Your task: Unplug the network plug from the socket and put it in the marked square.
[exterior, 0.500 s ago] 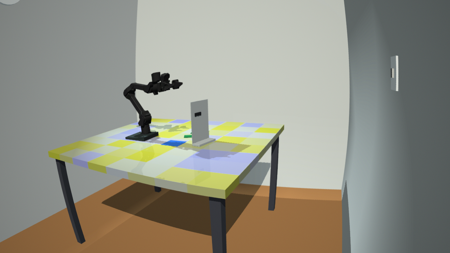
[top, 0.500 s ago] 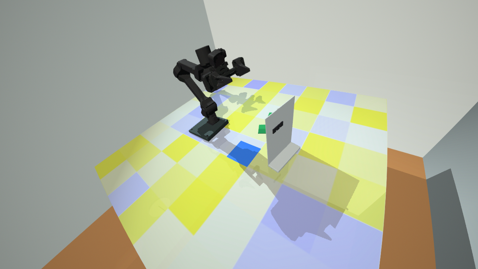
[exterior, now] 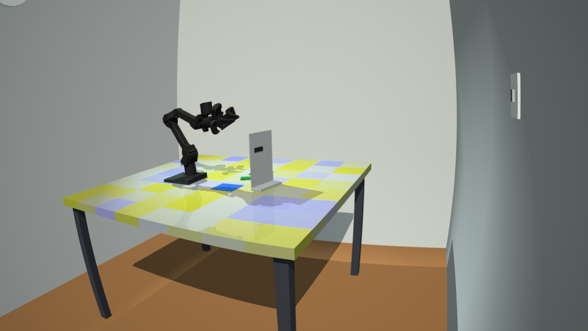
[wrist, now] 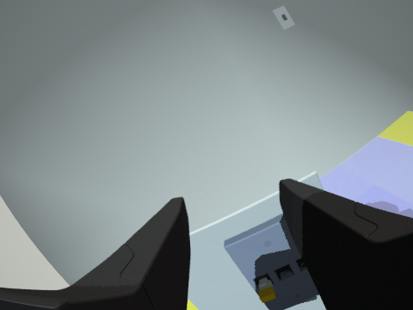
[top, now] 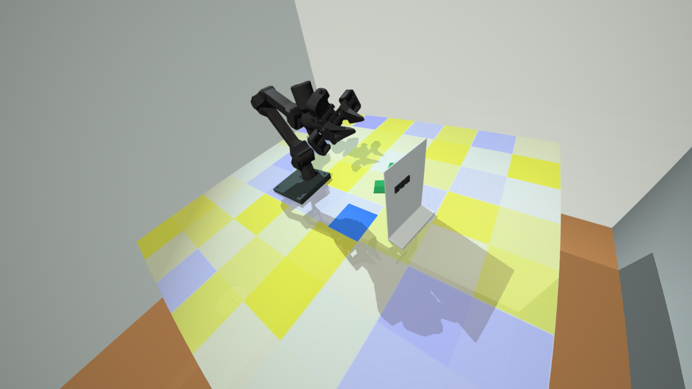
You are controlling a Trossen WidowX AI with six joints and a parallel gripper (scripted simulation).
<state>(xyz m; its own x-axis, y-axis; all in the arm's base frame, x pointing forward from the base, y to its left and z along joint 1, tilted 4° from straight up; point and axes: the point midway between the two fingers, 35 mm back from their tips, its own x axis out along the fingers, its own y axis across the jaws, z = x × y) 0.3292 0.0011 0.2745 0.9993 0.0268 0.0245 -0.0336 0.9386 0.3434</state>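
My gripper tip is now 10 cm short of the network plug, 3 cm to the right of it and 14 cm above it. The rest, counted from my gripper tip: blue square 3 cm behind, 6 cm to the right, 32 cm below; upright panel 12 cm ahead, 2 cm to the left, 20 cm below.
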